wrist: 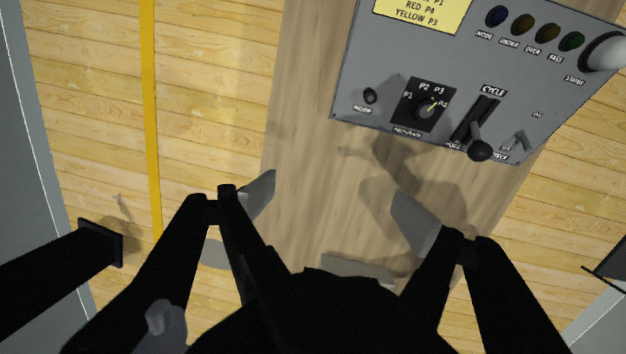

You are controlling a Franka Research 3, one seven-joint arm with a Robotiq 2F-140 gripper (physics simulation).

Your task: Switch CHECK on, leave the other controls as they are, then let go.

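The grey control panel (380, 60) is at the upper right of the wrist view. The small CHECK toggle (523, 140) is near its lower right corner, with its lever low, by the OFF label; ON is marked above it. The black-knobbed CYCLE lever (480, 150) stands just left of it, at the HOLD end of its slot. The PROGRAM dial (426, 109) points near P4. The MODE button (369, 95) is at the panel's left. My gripper (333, 191) is open and empty, below and left of the toggle in the view, apart from the panel.
A yellow note (425, 15), a row of dark lamps (548, 33) and a pale STATUS dome (607, 52) are on the panel's upper part. The panel stands on a wooden table (305, 100). A yellow floor strip (148, 100) and a black object (55, 265) are at the left.
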